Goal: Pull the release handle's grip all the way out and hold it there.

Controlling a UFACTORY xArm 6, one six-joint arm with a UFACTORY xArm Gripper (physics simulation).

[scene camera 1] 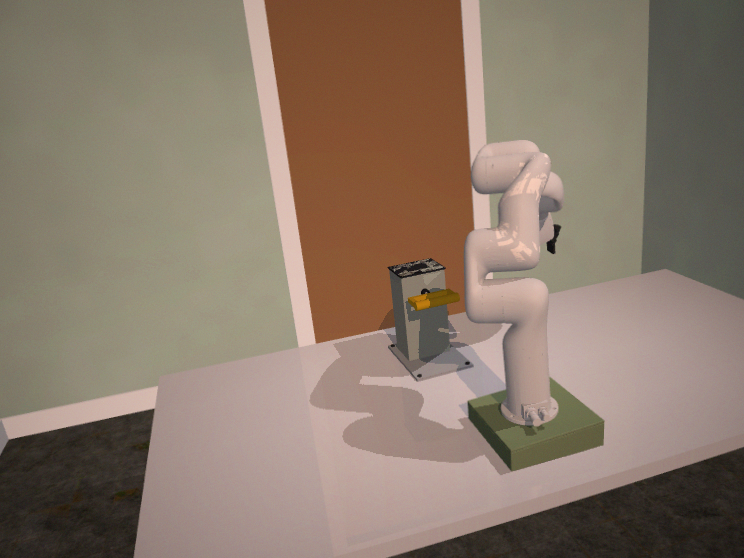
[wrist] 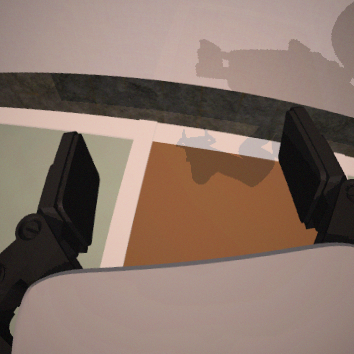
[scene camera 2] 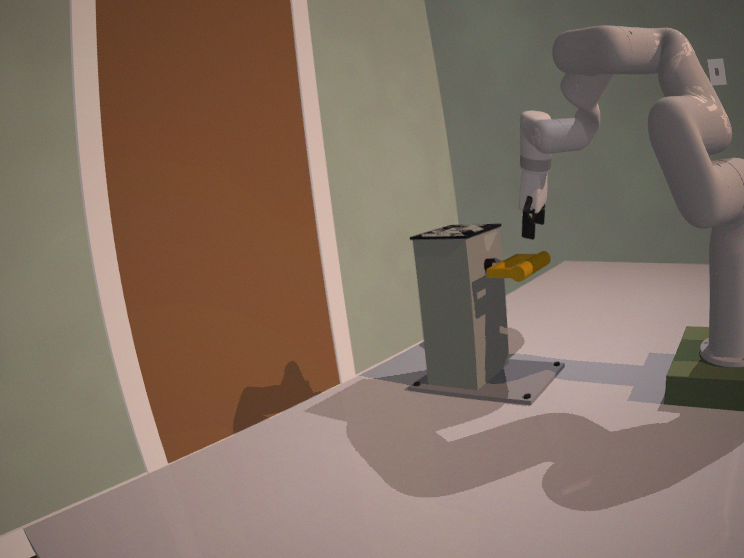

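Note:
The release handle's yellow grip (scene camera 1: 433,300) (scene camera 2: 533,266) is a bar joined by side arms to a black pivot on the front of a grey box-shaped post (scene camera 1: 403,318) (scene camera 2: 447,312). The grip stands out from the post roughly level. How far it is pulled out, I cannot tell. My gripper (scene camera 1: 554,239) (scene camera 2: 531,233) (wrist: 185,141) is open, with nothing between its fingers. It hangs pointing down, higher than the grip and apart from it, to its right in scene camera 1 and farther back in scene camera 2. The handle does not show in the wrist view.
The post's base plate (scene camera 1: 444,367) (scene camera 2: 510,393) is bolted to the pale table (scene camera 1: 240,480) (scene camera 2: 270,504). A brown door (scene camera 1: 372,150) (scene camera 2: 210,180) (wrist: 215,215) stands behind the post. The arm stands on a green block (scene camera 1: 558,447) (scene camera 2: 697,390).

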